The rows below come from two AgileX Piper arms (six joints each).
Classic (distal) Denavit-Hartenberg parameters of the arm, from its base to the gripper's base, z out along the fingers. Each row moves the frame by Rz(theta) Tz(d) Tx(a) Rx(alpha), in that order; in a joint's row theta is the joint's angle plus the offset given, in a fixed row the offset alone. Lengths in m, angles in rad.
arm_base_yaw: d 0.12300; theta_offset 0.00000; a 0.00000; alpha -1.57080
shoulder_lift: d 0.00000; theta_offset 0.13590; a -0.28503; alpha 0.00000
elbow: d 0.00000; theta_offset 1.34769; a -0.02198; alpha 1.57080
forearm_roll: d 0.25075; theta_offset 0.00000; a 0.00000; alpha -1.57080
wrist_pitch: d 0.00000; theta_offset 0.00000; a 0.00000; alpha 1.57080
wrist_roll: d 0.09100; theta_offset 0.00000; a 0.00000; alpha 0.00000
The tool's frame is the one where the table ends.
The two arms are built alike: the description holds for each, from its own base.
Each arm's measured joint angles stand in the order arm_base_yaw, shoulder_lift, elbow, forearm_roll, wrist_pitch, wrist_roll.
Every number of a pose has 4 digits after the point. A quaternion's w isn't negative.
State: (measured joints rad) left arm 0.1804 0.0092 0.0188 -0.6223 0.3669 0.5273; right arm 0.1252 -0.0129 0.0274 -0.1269 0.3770 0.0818
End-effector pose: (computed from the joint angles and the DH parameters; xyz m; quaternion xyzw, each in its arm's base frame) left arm 0.0559 -0.0092 0.1795 -0.0307 0.7854 -0.0467 0.6164; right arm 0.0525 0.0023 0.1711 -0.0512 0.8036 0.0076 0.5930
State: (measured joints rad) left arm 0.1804 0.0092 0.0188 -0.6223 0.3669 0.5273; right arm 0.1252 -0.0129 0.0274 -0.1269 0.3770 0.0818
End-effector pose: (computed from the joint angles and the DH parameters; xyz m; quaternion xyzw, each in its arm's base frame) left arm 0.0559 -0.0092 0.1795 -0.0307 0.7854 -0.0467 0.6164; right arm 0.0525 0.0023 0.1711 -0.0512 0.8036 0.0076 0.5930
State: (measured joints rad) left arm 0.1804 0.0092 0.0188 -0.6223 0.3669 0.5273; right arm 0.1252 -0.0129 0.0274 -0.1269 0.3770 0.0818
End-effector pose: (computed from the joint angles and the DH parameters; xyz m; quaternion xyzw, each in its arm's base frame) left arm 0.0559 -0.0092 0.1795 -0.0307 0.7854 -0.0467 0.6164; right arm 0.0525 0.0023 0.1711 -0.0512 0.8036 0.0076 0.5930
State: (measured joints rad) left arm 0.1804 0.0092 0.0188 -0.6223 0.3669 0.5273; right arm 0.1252 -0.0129 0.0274 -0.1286 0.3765 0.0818
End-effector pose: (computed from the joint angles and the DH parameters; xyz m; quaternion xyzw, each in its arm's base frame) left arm 0.0559 -0.0092 0.1795 -0.0307 0.7854 -0.0467 0.6164; right arm 0.0526 0.0023 0.1712 -0.0516 0.8034 0.0069 0.5932
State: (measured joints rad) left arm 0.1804 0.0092 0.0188 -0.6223 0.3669 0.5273; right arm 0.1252 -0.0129 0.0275 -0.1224 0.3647 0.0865
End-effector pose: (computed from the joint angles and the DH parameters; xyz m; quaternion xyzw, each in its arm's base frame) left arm 0.0559 -0.0092 0.1795 -0.0307 0.7854 -0.0467 0.6164; right arm 0.0528 0.0027 0.1721 -0.0483 0.8002 0.0116 0.5977
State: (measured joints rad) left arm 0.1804 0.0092 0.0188 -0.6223 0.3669 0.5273; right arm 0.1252 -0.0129 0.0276 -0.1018 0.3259 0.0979
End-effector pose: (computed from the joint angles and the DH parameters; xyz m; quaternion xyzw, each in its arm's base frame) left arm 0.0559 -0.0092 0.1795 -0.0307 0.7854 -0.0467 0.6164; right arm 0.0537 0.0038 0.1754 -0.0389 0.7893 0.0259 0.6122
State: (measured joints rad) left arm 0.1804 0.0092 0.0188 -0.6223 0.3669 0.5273; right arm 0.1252 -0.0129 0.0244 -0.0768 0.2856 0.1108
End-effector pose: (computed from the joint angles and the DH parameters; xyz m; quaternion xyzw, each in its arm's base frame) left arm 0.0559 -0.0092 0.1795 -0.0307 0.7854 -0.0467 0.6164; right arm 0.0543 0.0049 0.1800 -0.0274 0.7765 0.0426 0.6280
